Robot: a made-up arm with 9 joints. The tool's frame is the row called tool.
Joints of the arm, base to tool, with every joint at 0 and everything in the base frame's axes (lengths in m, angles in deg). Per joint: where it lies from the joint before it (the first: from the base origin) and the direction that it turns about. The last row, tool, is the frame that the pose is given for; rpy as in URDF.
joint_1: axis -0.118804 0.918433 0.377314 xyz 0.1 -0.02 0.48
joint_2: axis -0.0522 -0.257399 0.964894 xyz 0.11 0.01 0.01
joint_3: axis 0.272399 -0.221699 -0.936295 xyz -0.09 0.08 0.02
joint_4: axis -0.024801 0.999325 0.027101 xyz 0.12 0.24 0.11
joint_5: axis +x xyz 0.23 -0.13 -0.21
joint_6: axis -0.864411 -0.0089 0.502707 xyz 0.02 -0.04 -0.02
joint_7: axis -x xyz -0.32 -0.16 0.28
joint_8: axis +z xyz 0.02 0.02 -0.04
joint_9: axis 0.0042 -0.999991 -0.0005 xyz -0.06 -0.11 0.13
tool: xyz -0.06 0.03 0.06 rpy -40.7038 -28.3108 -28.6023
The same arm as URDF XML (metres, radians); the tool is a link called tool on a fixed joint. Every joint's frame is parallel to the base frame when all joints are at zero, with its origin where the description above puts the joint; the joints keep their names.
<robot name="arm">
<joint name="tool_fixed" type="fixed"><parent link="link9"/><child link="tool"/><origin xyz="-0.0600 0.0300 0.0600" rpy="-0.7104 -0.4941 -0.4992"/></joint>
<joint name="joint_9" type="continuous"><parent link="link8"/><child link="link9"/><origin xyz="-0.0600 -0.1100 0.1300" rpy="0.0000 0.0000 0.0000"/><axis xyz="0.0042 -0.999991 -0.0005"/></joint>
<joint name="joint_8" type="continuous"><parent link="link7"/><child link="link8"/><origin xyz="0.0200 0.0200 -0.0400" rpy="0.0000 0.0000 0.0000"/><axis xyz="0 0 1"/></joint>
<joint name="joint_7" type="continuous"><parent link="link6"/><child link="link7"/><origin xyz="-0.3200 -0.1600 0.2800" rpy="0.0000 0.0000 0.0000"/><axis xyz="-1 0 0"/></joint>
<joint name="joint_6" type="continuous"><parent link="link5"/><child link="link6"/><origin xyz="0.0200 -0.0400 -0.0200" rpy="0.0000 0.0000 0.0000"/><axis xyz="-0.864411 -0.0089 0.502707"/></joint>
<joint name="joint_5" type="continuous"><parent link="link4"/><child link="link5"/><origin xyz="0.2300 -0.1300 -0.2100" rpy="0.0000 0.0000 0.0000"/><axis xyz="1 0 0"/></joint>
<joint name="joint_4" type="continuous"><parent link="link3"/><child link="link4"/><origin xyz="0.1200 0.2400 0.1100" rpy="0.0000 0.0000 0.0000"/><axis xyz="-0.024801 0.999325 0.027101"/></joint>
<joint name="joint_3" type="continuous"><parent link="link2"/><child link="link3"/><origin xyz="-0.0900 0.0800 0.0200" rpy="0.0000 0.0000 0.0000"/><axis xyz="0.272399 -0.221699 -0.936295"/></joint>
<joint name="joint_2" type="continuous"><parent link="link1"/><child link="link2"/><origin xyz="0.1100 0.0100 0.0100" rpy="0.0000 0.0000 0.0000"/><axis xyz="-0.0522 -0.257399 0.964894"/></joint>
<joint name="joint_1" type="continuous"><parent link="base_link"/><child link="link1"/><origin xyz="0.1000 -0.0200 0.4800" rpy="0.0000 0.0000 0.0000"/><axis xyz="-0.118804 0.918433 0.377314"/></joint>
<link name="base_link"/>
<link name="link1"/>
<link name="link2"/>
<link name="link3"/>
<link name="link4"/>
<link name="link5"/>
<link name="link6"/>
<link name="link7"/>
<link name="link8"/>
<link name="link9"/>
<link name="tool"/>
</robot>

